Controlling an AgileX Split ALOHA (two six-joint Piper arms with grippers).
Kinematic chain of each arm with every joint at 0, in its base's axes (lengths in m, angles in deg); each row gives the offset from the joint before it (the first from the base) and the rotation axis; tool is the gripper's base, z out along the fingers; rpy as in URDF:
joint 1: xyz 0 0 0.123 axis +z
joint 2: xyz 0 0 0 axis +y
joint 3: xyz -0.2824 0 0.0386 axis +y
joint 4: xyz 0.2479 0 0.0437 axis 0.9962 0 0.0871
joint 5: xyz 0 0 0 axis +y
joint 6: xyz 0.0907 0 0.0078 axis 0.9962 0 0.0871
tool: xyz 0 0 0 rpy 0 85 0
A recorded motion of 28 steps. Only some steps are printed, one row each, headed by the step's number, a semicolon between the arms.
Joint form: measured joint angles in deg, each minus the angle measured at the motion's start. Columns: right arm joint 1, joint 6, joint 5, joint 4, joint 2, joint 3; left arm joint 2, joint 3, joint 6, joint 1, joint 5, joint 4.
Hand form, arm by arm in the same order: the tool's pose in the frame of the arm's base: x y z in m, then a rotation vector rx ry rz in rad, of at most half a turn. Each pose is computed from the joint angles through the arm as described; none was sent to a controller.
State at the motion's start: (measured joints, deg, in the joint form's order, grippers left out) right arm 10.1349 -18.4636 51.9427 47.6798 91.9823 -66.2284; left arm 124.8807 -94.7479 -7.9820 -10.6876 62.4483 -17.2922
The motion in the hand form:
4: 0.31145 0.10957 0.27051 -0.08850 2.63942 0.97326; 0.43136 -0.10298 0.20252 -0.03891 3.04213 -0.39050
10: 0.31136 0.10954 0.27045 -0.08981 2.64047 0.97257; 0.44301 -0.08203 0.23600 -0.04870 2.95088 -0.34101
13: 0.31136 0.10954 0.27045 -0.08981 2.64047 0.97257; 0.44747 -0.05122 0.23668 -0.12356 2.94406 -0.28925
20: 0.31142 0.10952 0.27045 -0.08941 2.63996 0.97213; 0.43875 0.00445 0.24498 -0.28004 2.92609 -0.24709
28: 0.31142 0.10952 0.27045 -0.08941 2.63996 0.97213; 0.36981 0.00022 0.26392 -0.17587 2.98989 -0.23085
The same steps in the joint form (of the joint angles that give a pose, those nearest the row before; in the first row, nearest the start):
4: 0.00 0.00 0.00 0.00 0.00 0.00; -2.15 -6.68 0.76 0.00 4.73 2.67
10: 0.00 0.00 0.05 -0.06 0.00 0.00; -3.26 -12.35 1.11 2.48 6.54 5.13
13: 0.00 0.00 0.05 -0.06 0.00 0.00; -3.26 -12.62 1.34 6.12 6.84 6.84
20: 0.00 0.00 0.01 -0.06 0.00 0.00; -6.15 -9.67 1.96 13.11 6.91 7.75
28: 0.00 0.00 0.01 -0.06 0.00 0.00; -20.50 8.11 6.05 12.83 6.91 8.10

